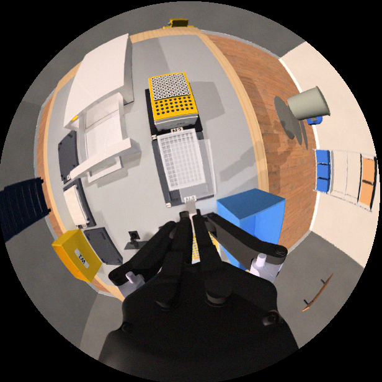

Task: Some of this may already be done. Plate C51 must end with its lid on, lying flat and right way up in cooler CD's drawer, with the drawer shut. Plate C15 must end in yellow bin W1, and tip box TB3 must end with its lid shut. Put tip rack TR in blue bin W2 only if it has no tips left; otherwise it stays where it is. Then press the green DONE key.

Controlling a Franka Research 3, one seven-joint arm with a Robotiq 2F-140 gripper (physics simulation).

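Observation:
My gripper (191,206) is shut, with its fingertips just in front of the N4 label. A clear gridded plate (182,160) lies on the dark N4 pad, and a transparent lid-like sheet (209,165) shows along its right side; the plate's name is not readable. A yellow-topped tip rack (173,100) stands behind it, with tips in its far part and open holes in its near part. Another yellow perforated top (205,246) is partly hidden behind the fingers. The white cooler (100,75) has its drawer (104,134) pulled out. Yellow bin W1 (75,250) stands lower left. The blue bin (250,212) stands right of the fingers.
A white flat item (76,204) lies on a dark pad at the left. Other dark pads (68,155) (103,246) lie near the left edge. A small black stand (133,237) is left of the fingers. The wooden table edge (260,150) runs along the right.

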